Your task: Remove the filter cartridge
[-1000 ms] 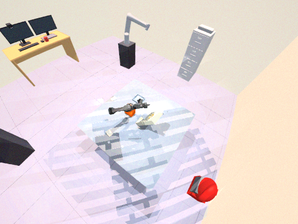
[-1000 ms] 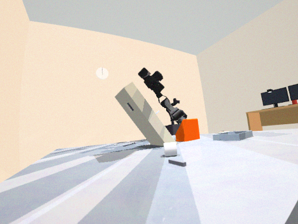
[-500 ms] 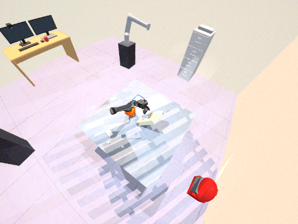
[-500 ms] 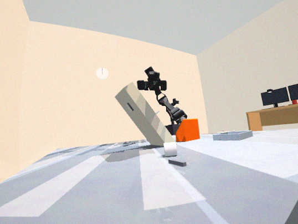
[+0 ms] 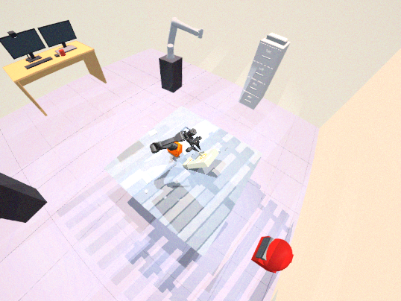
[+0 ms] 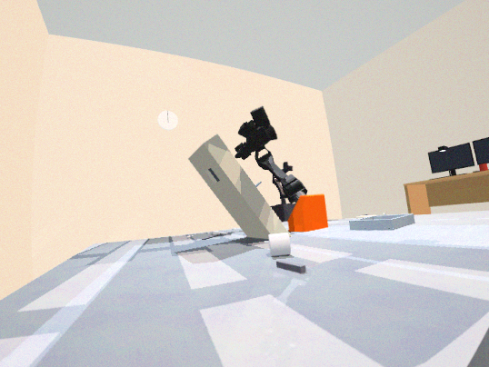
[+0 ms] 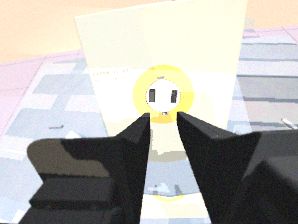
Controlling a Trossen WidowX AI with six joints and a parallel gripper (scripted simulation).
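The filter cartridge is 60 mm ahead of my gripper tip, 50 mm below it and 10 mm to the right of it. Also, from my gripper tip: beige service panel: 120 mm below, 20 mm ahead; then shallow grey tray: 340 mm behind, 310 mm to the left, 290 mm below.
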